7 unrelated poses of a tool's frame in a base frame.
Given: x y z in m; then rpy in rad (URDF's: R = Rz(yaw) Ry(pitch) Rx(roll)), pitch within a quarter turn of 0, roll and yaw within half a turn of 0.
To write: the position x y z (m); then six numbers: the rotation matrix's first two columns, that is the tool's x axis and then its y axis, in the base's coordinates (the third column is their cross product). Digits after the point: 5 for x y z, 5 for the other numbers.
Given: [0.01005 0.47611 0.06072 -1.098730 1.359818 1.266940]
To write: [0.01005 0.47611 0.06072 0.06266 0.19982 -0.97783 -0.69447 -0.69493 -0.18651]
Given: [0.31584 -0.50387 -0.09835 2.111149 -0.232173 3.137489]
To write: [0.31584 -0.50387 -0.09835 -0.97316 0.00399 0.23009 0.19942 0.51362 0.83452]
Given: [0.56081 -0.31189 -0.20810 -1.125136 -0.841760 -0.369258]
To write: [0.56081 -0.31189 -0.20810 0.62125 -0.24043 0.74582 0.78319 0.15911 -0.60109]
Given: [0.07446 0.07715 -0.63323 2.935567 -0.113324 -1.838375]
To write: [0.07446 0.07715 -0.63323 -0.26270 -0.95823 0.11308 -0.93790 0.28112 0.20326]
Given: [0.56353 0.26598 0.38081 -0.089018 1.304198 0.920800]
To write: [0.56353 0.26598 0.38081 0.15944 0.20973 -0.96467 -0.84483 0.53452 -0.02342]
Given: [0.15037 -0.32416 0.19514 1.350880 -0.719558 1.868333]
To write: [0.15037 -0.32416 0.19514 -0.22049 0.71905 0.65905 -0.02000 -0.67887 0.73398]
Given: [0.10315 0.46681 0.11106 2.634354 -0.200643 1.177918]
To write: [0.10315 0.46681 0.11106 0.37517 0.90528 0.19930 0.77043 -0.42408 0.47602]
